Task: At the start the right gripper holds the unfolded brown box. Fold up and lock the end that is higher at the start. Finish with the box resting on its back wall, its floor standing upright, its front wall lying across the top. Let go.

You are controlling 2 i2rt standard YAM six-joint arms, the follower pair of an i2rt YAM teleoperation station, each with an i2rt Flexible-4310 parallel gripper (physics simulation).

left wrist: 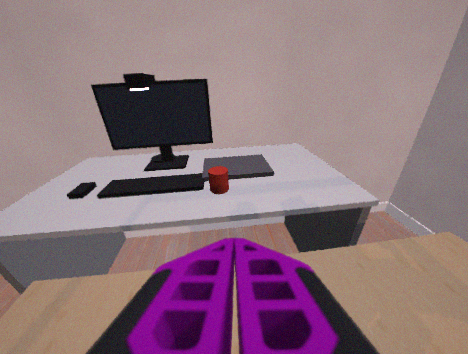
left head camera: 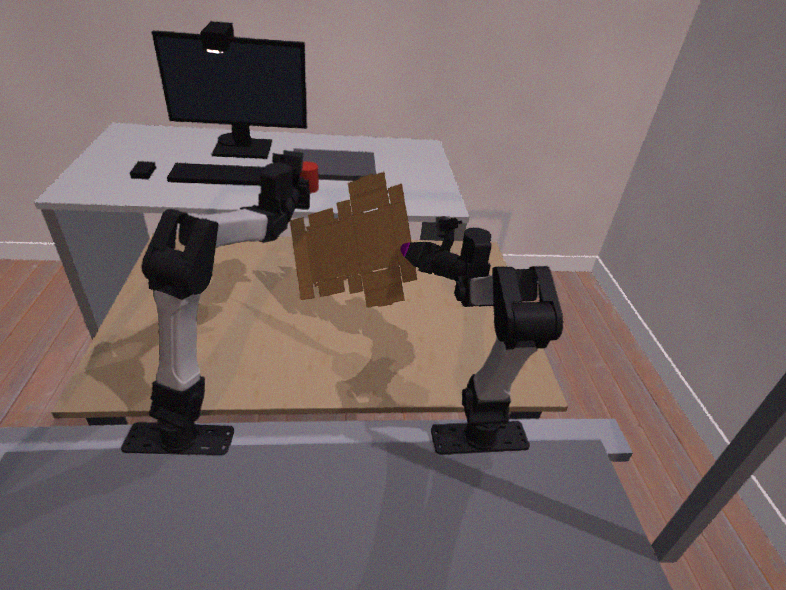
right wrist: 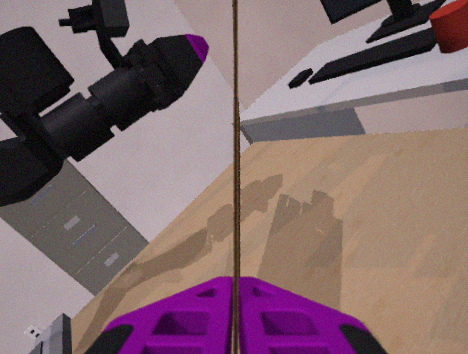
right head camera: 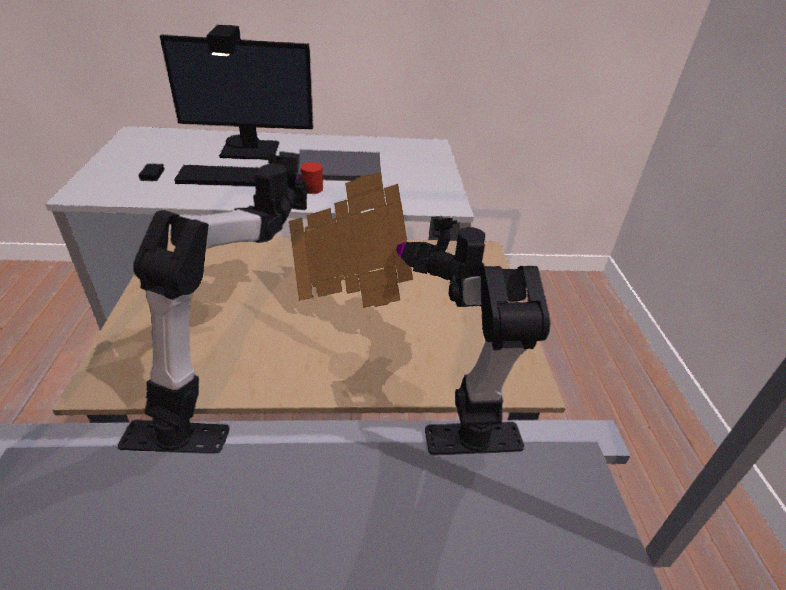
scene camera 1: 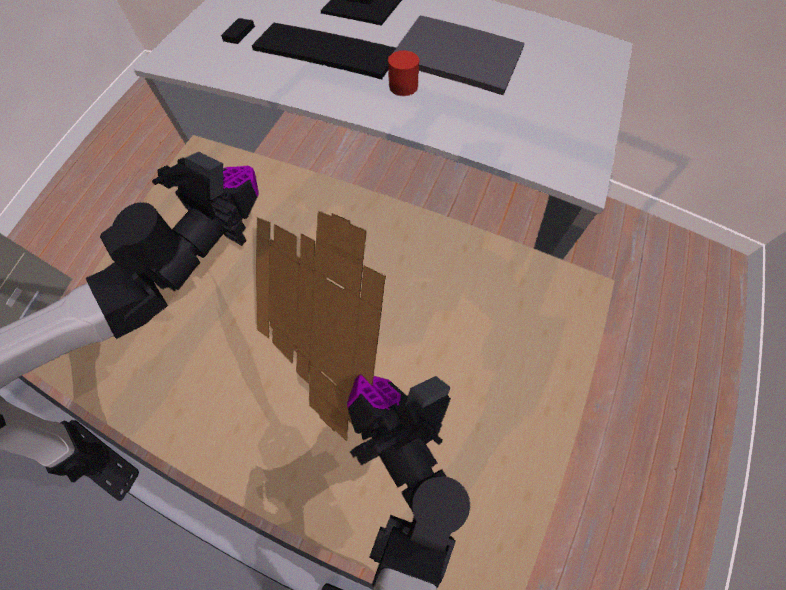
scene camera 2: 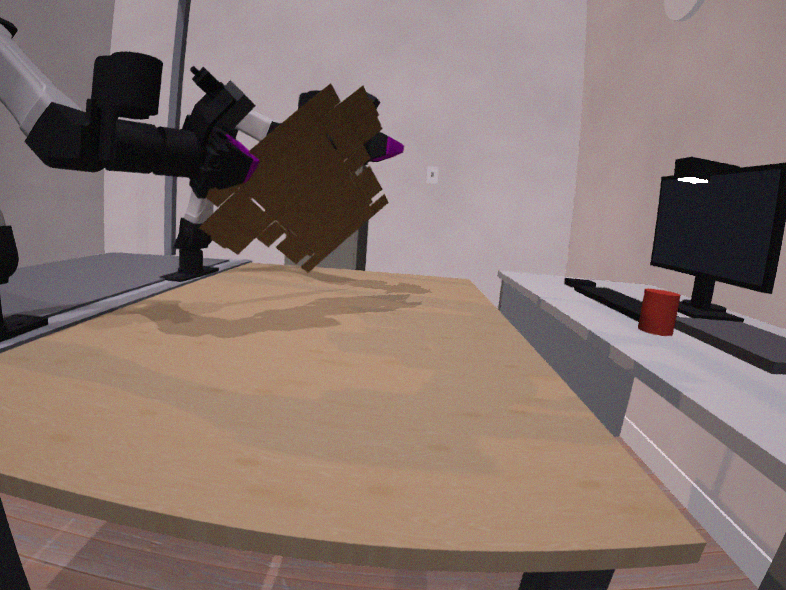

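Note:
The unfolded brown box hangs tilted above the wooden table as a nearly flat sheet, its end flaps spread. In the right wrist view, the box appears edge-on as a thin line. My right gripper is shut on the box's right edge. My left gripper is shut and empty, raised near the box's far left side, apart from it. Its fingertips are largely hidden in the head views.
The wooden table lies below. Behind it a white desk bears a monitor, a keyboard, a red cup and a grey flat slab.

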